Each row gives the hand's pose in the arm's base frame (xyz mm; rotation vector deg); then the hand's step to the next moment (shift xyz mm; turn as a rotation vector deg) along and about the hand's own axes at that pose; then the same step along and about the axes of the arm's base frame.
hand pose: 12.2 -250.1 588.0 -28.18 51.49 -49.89
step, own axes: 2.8 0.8 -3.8 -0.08 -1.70 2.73
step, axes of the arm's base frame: -1.9 -1.9 -4.0 1.50 -0.85 2.71
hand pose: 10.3 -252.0 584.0 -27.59 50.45 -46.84
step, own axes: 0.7 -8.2 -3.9 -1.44 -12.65 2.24
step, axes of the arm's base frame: -6.4 -5.7 3.0 -4.05 -6.47 10.44
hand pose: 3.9 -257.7 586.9 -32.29 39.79 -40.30
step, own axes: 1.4 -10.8 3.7 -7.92 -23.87 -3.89
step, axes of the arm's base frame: -0.7 -7.0 9.1 -16.50 -10.24 16.44
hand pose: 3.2 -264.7 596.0 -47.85 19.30 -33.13
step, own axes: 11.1 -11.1 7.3 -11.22 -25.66 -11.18
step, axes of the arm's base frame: 8.6 -8.2 12.6 -23.36 -13.55 13.41
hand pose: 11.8 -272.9 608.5 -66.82 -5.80 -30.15
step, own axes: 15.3 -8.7 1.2 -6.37 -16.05 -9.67
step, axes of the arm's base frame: 9.8 -6.7 13.1 -14.56 -11.09 7.53
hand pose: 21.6 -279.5 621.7 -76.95 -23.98 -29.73
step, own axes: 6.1 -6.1 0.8 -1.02 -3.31 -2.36
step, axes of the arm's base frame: 1.5 -0.8 8.5 -2.77 -2.68 1.65
